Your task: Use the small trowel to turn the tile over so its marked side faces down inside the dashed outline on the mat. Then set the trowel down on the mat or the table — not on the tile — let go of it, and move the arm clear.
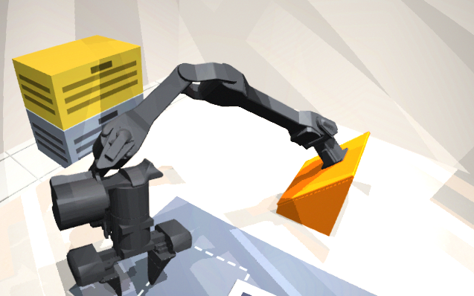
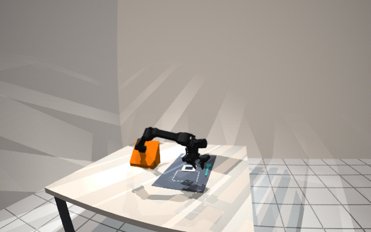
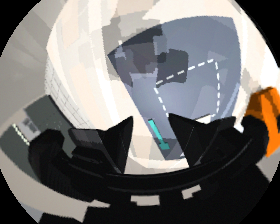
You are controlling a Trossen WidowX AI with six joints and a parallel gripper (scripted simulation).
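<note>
My gripper tip is 30 mm short of the teal trowel, 200 mm to the right of it and 80 mm above it. The rest, counted from my gripper tip: white tile: 110 mm behind, 170 mm to the left, 80 mm below; then grey mat: 110 mm behind, 180 mm to the left, 100 mm below.
</note>
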